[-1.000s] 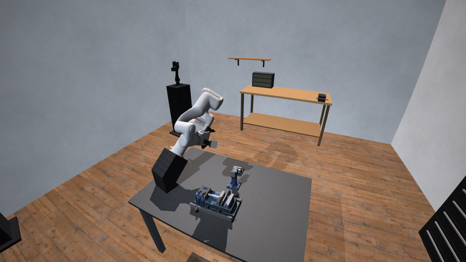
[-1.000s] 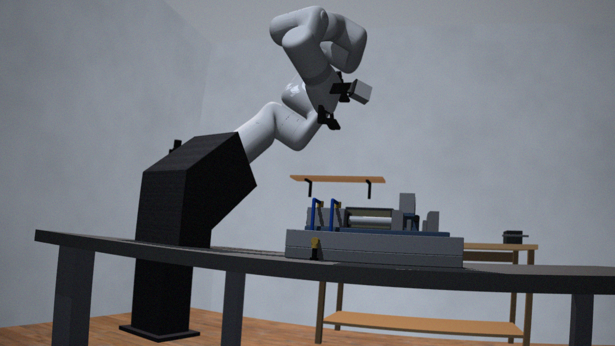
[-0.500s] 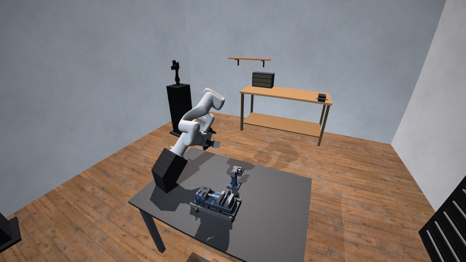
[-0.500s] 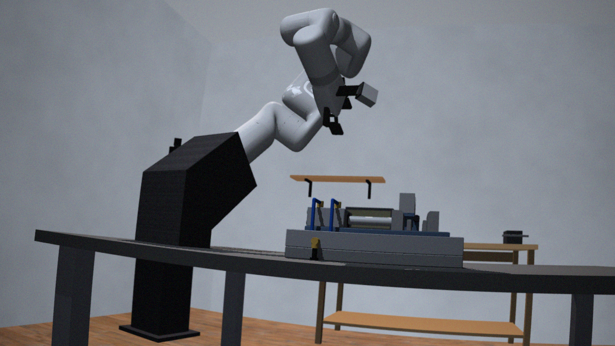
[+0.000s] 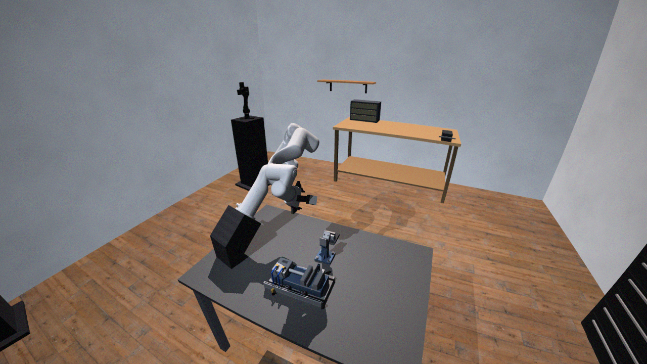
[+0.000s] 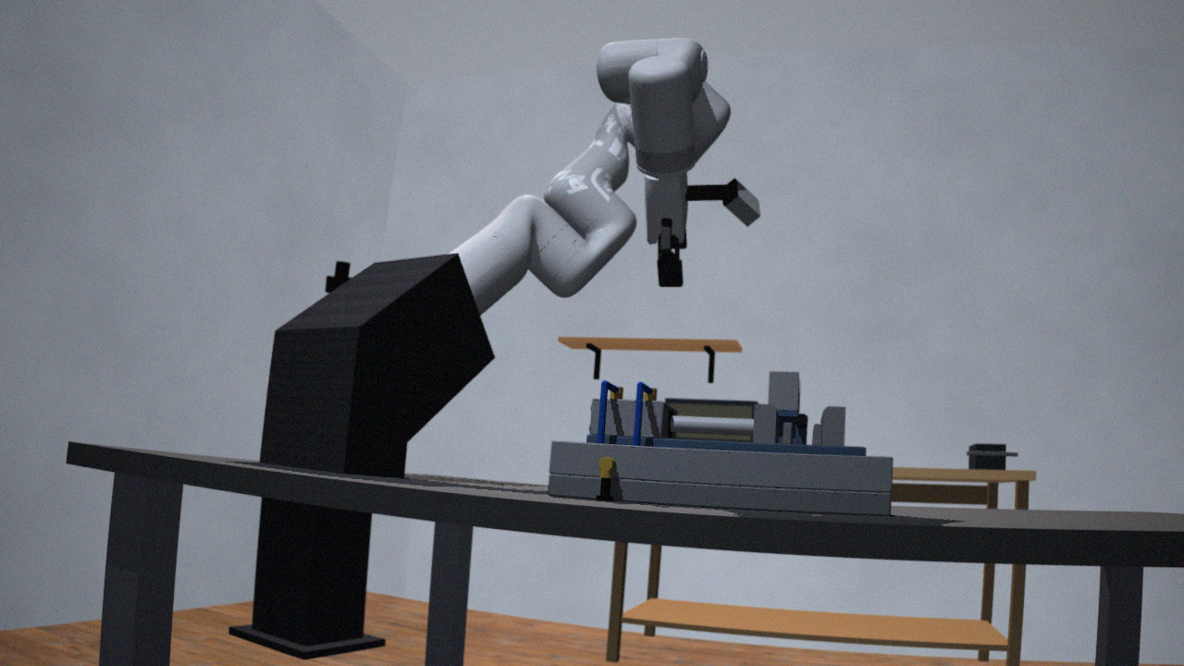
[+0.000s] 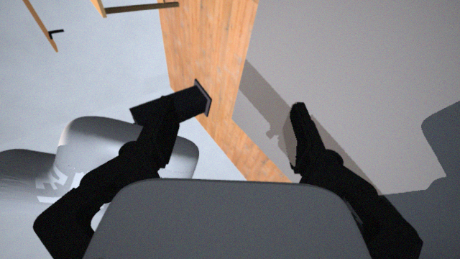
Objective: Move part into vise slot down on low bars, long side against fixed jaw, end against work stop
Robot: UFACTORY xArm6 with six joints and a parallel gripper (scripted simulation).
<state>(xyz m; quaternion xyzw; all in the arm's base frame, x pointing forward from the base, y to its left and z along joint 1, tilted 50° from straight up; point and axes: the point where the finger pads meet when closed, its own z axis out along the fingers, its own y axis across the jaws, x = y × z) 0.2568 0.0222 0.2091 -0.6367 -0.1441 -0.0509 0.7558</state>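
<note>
Right now the part is 100 mm ahead of my hand, 140 mm to the left of it and 290 mm below it. Also, from my hand: air cylinder 70 mm ahead, 250 mm to the right, 240 mm below; air cylinder rod 150 mm ahead, 240 mm to the right, 240 mm below; work stop 230 mm ahead, 170 mm to the right, 230 mm below.
</note>
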